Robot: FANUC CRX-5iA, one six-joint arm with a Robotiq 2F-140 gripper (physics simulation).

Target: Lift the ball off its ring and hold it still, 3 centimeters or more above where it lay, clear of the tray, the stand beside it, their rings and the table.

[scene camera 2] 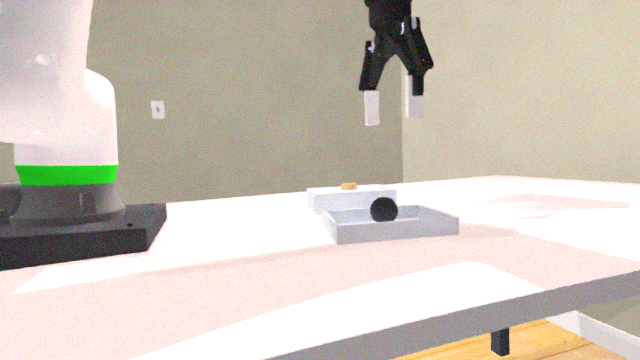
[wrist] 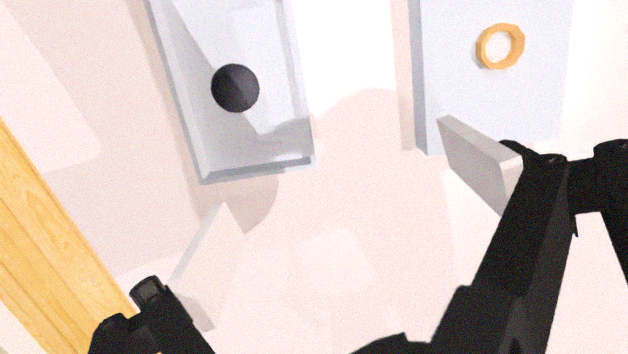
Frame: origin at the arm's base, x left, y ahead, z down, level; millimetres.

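Seen in the pictures: gripper, fingertip midpoint: [scene camera 2: 391,121] [wrist: 334,184]; arm's base at its link origin: [scene camera 2: 73,217].
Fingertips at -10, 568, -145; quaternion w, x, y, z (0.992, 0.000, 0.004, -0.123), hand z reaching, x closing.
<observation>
Pixels of each thing's top centre, then the offset from my fingertips to it, as dx, dy, dz. "spot": a spot on its surface instead. Level surfaces: height alone.
- dark ball at its top centre: [wrist: 230,91] [scene camera 2: 383,196] -81, -47, +131
- pale grey-blue tray at its top centre: [wrist: 236,87] [scene camera 2: 383,213] -81, -47, +159
- orange ring at a spot on its surface: [wrist: 481,48] [scene camera 2: 350,185] spot: +142, -51, +132
- white table at its surface level: dz +187
A dark ball [scene camera 2: 384,209] [wrist: 235,88] rests inside the pale grey-blue tray [scene camera 2: 397,233] [wrist: 260,172]. The ring under the ball is hidden. Beside the tray, the pale stand [scene camera 2: 327,201] [wrist: 492,105] bears an orange ring [scene camera 2: 349,186] [wrist: 481,48] on its top. My gripper [scene camera 2: 393,110] [wrist: 334,184] is open, with its two pale fingertips wide apart and no thing between them. It hangs well above the ball and tray in the scene view. In the wrist view the ball lies ahead of the fingertips, up and left of the middle between them.
The tray's low walls stand around the ball, and a narrow gap separates the tray from the stand. The white table [scene camera 2: 225,285] has its front edge at the lower right of the scene view. The arm's dark base plate [scene camera 2: 75,245] is at the left. Wooden floor [wrist: 45,240] shows beyond the table edge.
</observation>
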